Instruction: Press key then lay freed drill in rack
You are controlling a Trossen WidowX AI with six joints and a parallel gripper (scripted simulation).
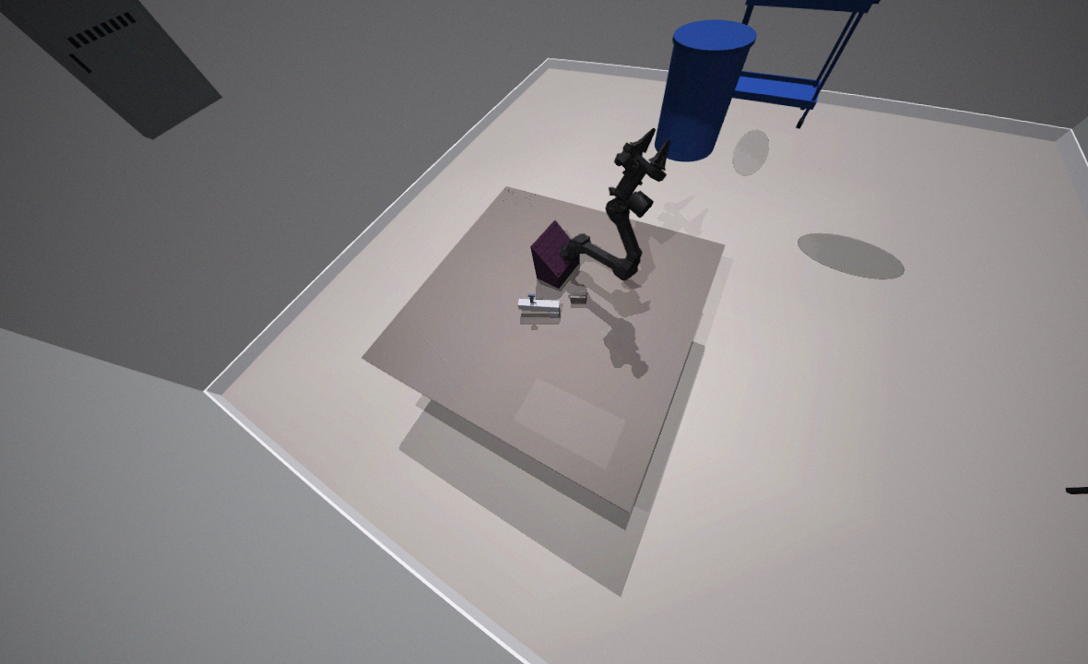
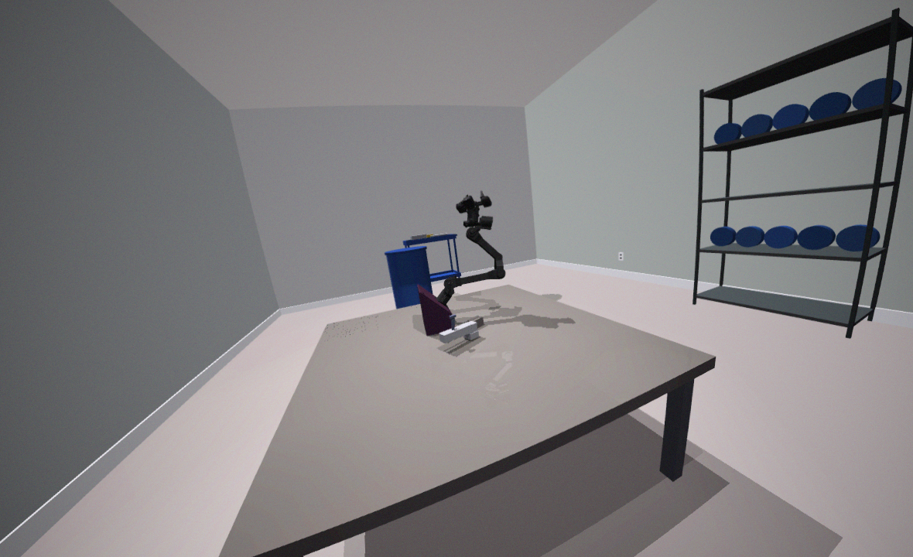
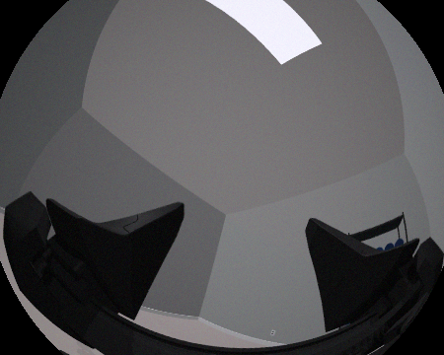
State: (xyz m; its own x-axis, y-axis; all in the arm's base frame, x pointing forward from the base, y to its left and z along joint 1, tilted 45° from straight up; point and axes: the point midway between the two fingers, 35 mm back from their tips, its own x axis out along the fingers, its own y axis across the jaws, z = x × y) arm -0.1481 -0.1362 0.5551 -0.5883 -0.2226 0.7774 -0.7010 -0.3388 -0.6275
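Now: the blue key 55 cm below my gripper tip, 36 cm ahead of it and 35 cm to the right of it. The rest, counted from my gripper tip: drill (60 cm below, 34 cm ahead, 30 cm to the right); dark rack (64 cm below, 22 cm ahead, 19 cm to the right); light grey fixture (61 cm below, 35 cm ahead, 32 cm to the right).
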